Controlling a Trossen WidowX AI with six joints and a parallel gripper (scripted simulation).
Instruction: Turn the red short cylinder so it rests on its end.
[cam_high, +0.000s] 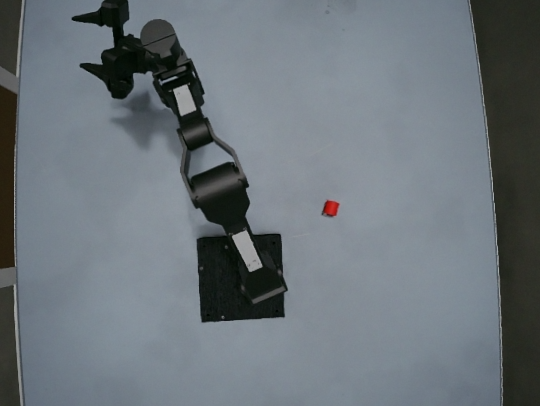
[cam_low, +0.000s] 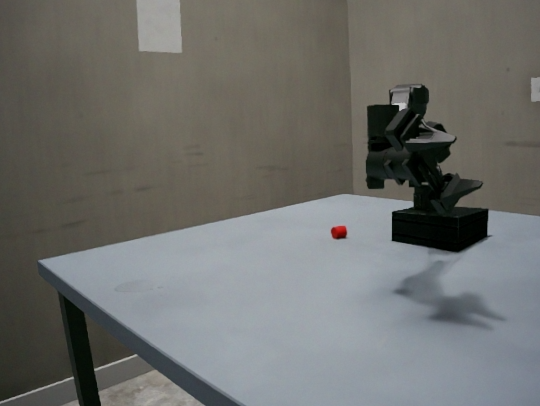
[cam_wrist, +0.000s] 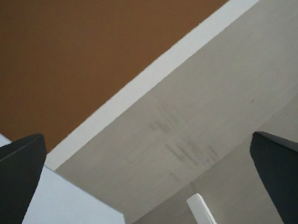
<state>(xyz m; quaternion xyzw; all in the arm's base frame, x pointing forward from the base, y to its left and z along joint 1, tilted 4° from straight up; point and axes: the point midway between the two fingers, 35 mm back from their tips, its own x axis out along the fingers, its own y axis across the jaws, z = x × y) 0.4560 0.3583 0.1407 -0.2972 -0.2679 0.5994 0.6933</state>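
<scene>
The red short cylinder is 520 mm to the right of my hand, 270 mm behind it and 240 mm below it.
</scene>
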